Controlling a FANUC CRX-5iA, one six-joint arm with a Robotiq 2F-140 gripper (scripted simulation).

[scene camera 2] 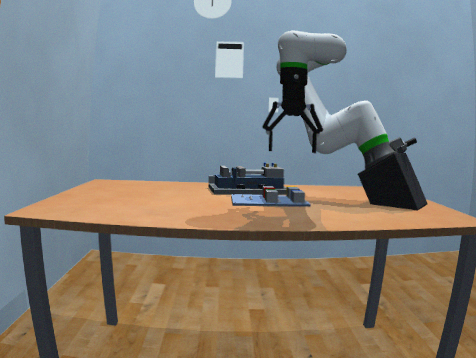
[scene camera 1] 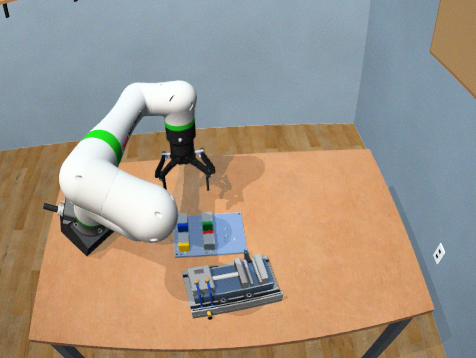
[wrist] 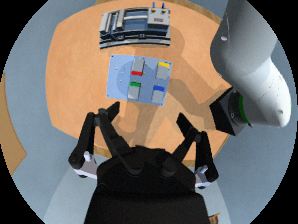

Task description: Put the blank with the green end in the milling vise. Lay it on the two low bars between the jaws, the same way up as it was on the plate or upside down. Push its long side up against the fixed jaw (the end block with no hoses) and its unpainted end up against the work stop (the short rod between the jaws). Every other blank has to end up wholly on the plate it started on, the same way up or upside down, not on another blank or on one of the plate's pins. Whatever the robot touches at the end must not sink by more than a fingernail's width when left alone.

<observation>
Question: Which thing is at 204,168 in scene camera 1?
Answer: My gripper.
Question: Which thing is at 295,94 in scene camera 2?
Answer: My gripper.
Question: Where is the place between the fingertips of my gripper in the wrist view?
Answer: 149,112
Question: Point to a plate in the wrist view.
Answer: At 115,89
</observation>
